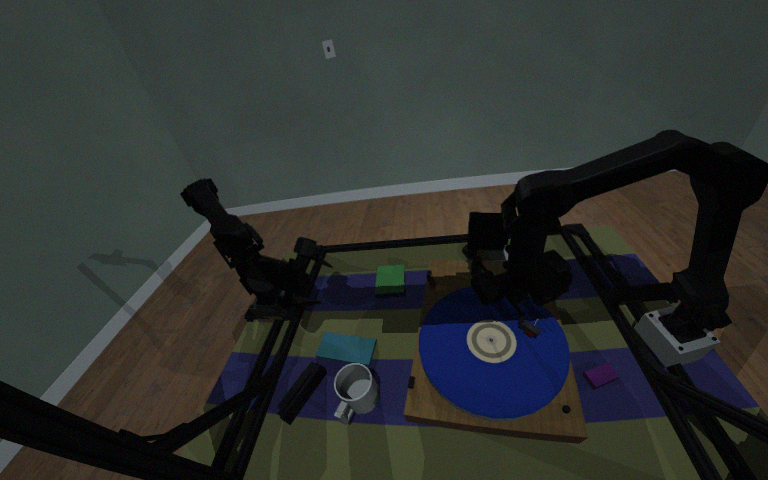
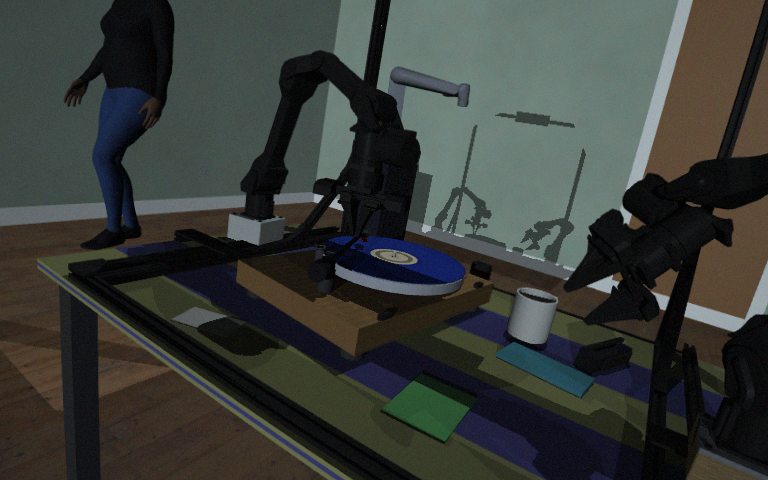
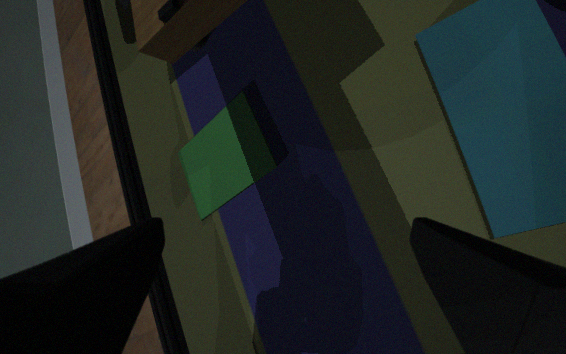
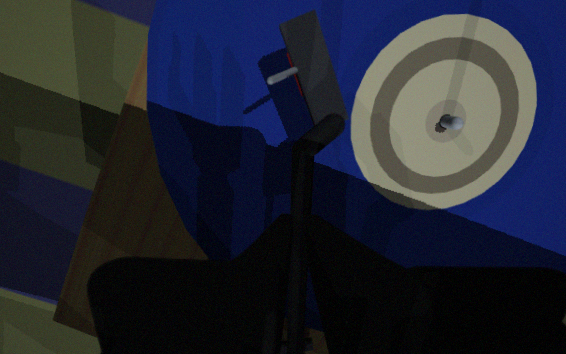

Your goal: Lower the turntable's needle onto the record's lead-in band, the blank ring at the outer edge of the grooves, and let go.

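Places are measured from the left arm's base along level axes (x back, y left, z down), in metres.
Pixels of known places: left gripper, between the fingertips: (image 1: 326, 284) (image 2: 575, 307) (image 3: 290, 230); right gripper, between the fingertips: (image 1: 515, 302) (image 2: 355, 236) (image 4: 297, 224); left arm's base, origin of its link: (image 1: 269, 296) (image 2: 745, 446); right arm's base, origin of its link: (image 1: 681, 327) (image 2: 257, 216).
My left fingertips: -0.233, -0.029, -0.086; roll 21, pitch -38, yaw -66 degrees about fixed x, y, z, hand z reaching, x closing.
For each thing: its top centre in the pictures, then the offset to it from my left fingertips, as dx, dy, dz. "*": a spot on its surface instead.
- blue record, centre of its top: (image 4: 445, 121) (image 2: 394, 256) (image 1: 491, 340) -0.379, -0.113, +0.058
- tonearm's headshell, centre of its top: (image 4: 316, 73) (image 1: 530, 326) -0.454, -0.103, +0.025
- white mug, a spot on its surface: (image 2: 532, 319) * -0.088, -0.168, +0.102
- teal block, centre of its top: (image 3: 511, 106) (image 2: 545, 365) (image 1: 345, 347) -0.031, -0.091, +0.143
- black block, centre of its top: (image 2: 610, 346) (image 1: 296, 387) +0.050, -0.217, +0.114
- green block, centre of its top: (image 3: 220, 158) (image 2: 431, 403) (image 1: 390, 278) -0.117, +0.154, +0.148
- magenta block, centre of its top: (image 1: 601, 374) -0.612, -0.158, +0.136
The blue record (image 1: 481, 390) (image 2: 436, 266) (image 4: 190, 65) lies on the wooden turntable (image 1: 433, 413) (image 2: 317, 319) (image 4: 125, 210). The tonearm's headshell (image 1: 530, 329) (image 4: 315, 67) hangs over the record, nearer the cream label than the outer rim. Its shadow is offset, so it looks raised. The needle tip is hidden, and the lead-in band cannot be told apart in the dim light. My right gripper (image 1: 523, 314) (image 2: 355, 229) (image 4: 297, 224) is shut on the tonearm's thin tube behind the headshell. My left gripper (image 1: 323, 283) (image 2: 576, 306) (image 3: 290, 230) is open and empty, away from the turntable.
A white mug (image 1: 368, 396) (image 2: 532, 319), a teal block (image 1: 346, 347) (image 2: 543, 367) (image 3: 500, 115), a black block (image 1: 301, 393) (image 2: 603, 356) and a green block (image 1: 390, 278) (image 2: 430, 404) (image 3: 215, 160) lie between the left arm and turntable. A magenta block (image 1: 601, 375) lies beyond the turntable's right side.
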